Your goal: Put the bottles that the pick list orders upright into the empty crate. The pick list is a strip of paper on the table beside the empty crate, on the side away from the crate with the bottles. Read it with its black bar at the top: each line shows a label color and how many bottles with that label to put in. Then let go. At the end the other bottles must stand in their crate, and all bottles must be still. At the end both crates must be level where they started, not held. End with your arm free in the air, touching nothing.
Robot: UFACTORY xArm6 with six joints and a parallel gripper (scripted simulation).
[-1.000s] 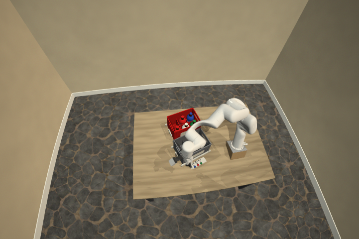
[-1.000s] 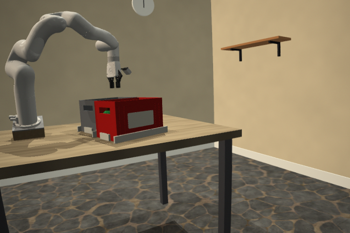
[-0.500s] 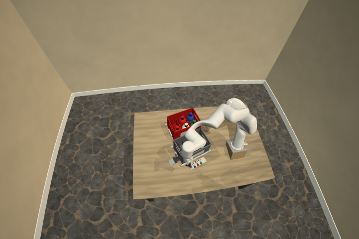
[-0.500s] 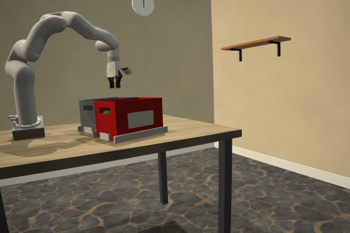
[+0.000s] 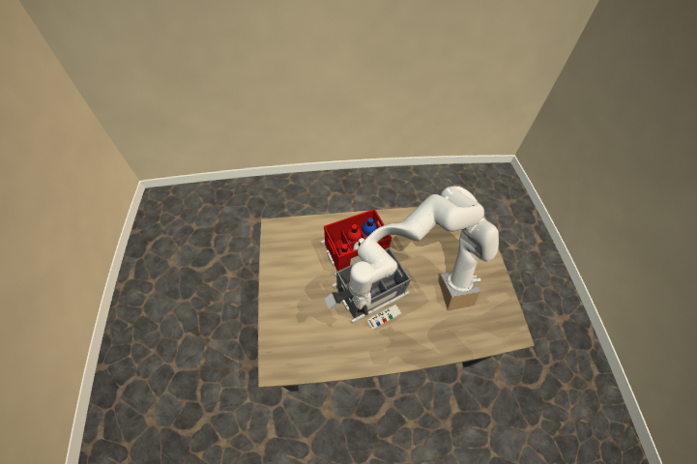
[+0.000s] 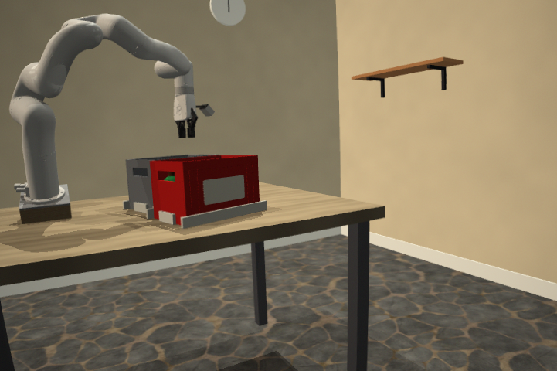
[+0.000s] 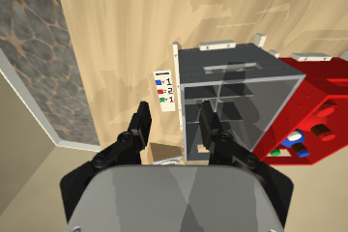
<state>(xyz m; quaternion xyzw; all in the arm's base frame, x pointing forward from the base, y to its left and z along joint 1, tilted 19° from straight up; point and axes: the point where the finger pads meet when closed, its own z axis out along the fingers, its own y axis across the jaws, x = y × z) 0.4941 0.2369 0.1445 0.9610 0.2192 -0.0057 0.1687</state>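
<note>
Now: hand 6 cm past the blue bottle, 46 cm to the left of it and 17 cm above it. From my hand the other things lie so: white-label bottle (2 cm behind, 34 cm to the right, 17 cm below); then grey crate (7 cm behind, 16 cm to the right, 17 cm below); then pick list (14 cm behind, 3 cm to the right, 26 cm below).
</note>
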